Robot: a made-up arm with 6 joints. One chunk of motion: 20 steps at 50 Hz.
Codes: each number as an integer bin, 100 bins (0 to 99) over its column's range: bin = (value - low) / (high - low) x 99, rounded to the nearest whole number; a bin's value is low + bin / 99 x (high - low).
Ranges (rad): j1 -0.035..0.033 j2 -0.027..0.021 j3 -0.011..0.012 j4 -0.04..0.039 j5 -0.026..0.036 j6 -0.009..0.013
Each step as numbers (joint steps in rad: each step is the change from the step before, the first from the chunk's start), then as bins.
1 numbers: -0.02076 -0.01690 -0.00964 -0.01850 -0.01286 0.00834
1 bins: 21 21 6 27 21 78
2 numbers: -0.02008 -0.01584 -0.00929 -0.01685 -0.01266 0.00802
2 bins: 22 23 7 29 21 77
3 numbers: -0.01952 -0.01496 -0.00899 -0.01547 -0.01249 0.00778
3 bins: 23 25 9 31 22 76
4 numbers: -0.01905 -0.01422 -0.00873 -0.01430 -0.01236 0.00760
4 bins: 23 26 10 32 22 75
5 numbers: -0.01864 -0.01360 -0.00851 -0.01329 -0.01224 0.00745
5 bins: 24 28 11 33 22 74
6 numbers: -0.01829 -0.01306 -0.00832 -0.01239 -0.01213 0.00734
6 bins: 24 29 12 35 22 74
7 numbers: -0.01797 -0.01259 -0.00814 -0.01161 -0.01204 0.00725
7 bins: 25 30 12 36 22 73
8 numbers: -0.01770 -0.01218 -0.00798 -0.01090 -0.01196 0.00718
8 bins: 25 31 13 36 22 73
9 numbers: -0.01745 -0.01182 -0.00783 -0.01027 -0.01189 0.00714
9 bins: 26 31 14 37 23 73
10 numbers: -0.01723 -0.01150 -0.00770 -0.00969 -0.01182 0.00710
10 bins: 26 32 14 38 23 72
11 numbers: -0.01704 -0.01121 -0.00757 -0.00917 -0.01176 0.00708
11 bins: 26 33 15 39 23 72
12 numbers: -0.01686 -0.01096 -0.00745 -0.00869 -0.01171 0.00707
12 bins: 26 33 15 39 23 72
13 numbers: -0.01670 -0.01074 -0.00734 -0.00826 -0.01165 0.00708
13 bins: 27 34 16 40 23 72
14 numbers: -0.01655 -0.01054 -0.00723 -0.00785 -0.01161 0.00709
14 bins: 27 34 16 40 23 72
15 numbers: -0.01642 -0.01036 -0.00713 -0.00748 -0.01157 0.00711
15 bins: 27 34 17 41 23 72
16 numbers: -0.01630 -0.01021 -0.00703 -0.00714 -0.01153 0.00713
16 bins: 27 35 17 41 23 73
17 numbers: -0.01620 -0.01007 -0.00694 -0.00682 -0.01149 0.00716
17 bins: 27 35 17 42 23 73
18 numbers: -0.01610 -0.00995 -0.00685 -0.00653 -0.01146 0.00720
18 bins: 28 35 18 42 23 73
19 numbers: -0.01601 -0.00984 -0.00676 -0.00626 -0.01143 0.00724
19 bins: 28 35 18 42 23 73
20 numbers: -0.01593 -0.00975 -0.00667 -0.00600 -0.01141 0.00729
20 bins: 28 36 19 43 23 73
